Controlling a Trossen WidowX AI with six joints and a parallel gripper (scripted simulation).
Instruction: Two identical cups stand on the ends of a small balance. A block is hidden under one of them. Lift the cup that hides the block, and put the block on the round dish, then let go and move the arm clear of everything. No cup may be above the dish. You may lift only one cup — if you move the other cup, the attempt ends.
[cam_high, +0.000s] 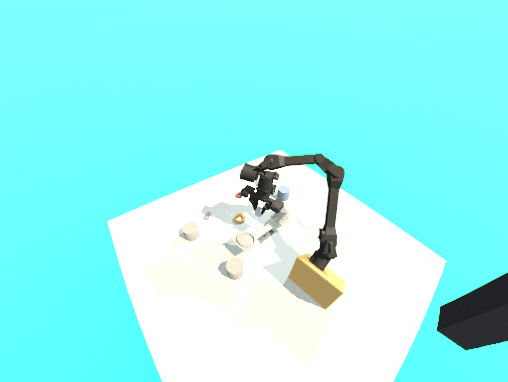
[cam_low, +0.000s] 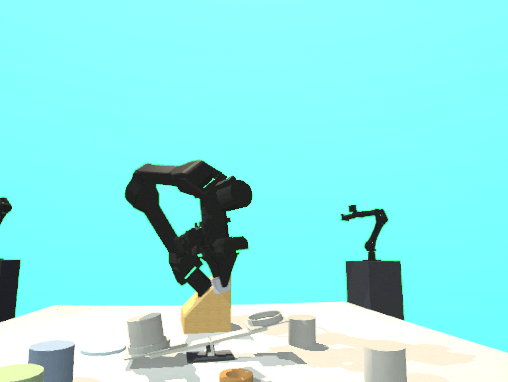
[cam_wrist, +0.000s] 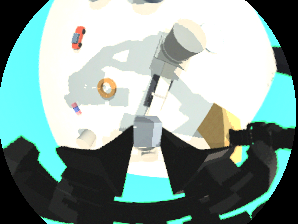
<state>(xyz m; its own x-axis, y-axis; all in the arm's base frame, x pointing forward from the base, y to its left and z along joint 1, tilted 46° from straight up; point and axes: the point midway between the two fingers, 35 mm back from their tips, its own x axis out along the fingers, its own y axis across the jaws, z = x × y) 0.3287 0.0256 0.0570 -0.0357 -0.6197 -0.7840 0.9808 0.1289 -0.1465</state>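
Right now the grey cup is 170 mm to the right of my gripper tip, 90 mm below it and 40 mm behind it. The rest, counted from my gripper tip: orange ring (150 mm below, 120 mm ahead); then pale blue block (right at my gripper tip); then red toy car (250 mm ahead, 140 mm to the right, 140 mm below).
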